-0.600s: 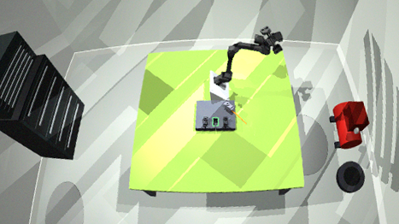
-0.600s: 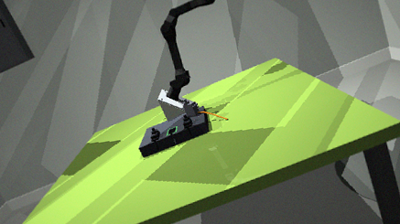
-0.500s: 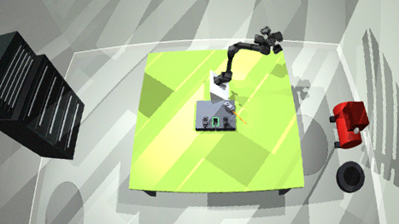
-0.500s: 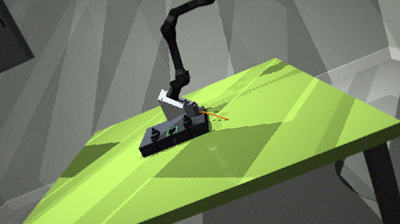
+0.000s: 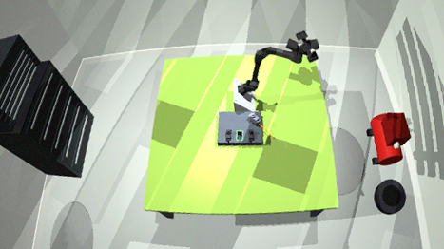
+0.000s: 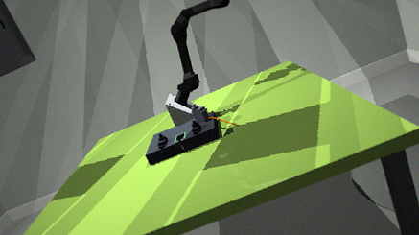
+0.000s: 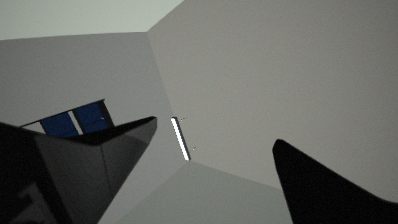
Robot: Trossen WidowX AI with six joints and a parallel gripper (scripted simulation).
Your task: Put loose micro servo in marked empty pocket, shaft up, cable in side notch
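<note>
My gripper tip is now 120 mm short of the dark robot deck, 420 mm to the left of it and 670 mm above it.
</note>
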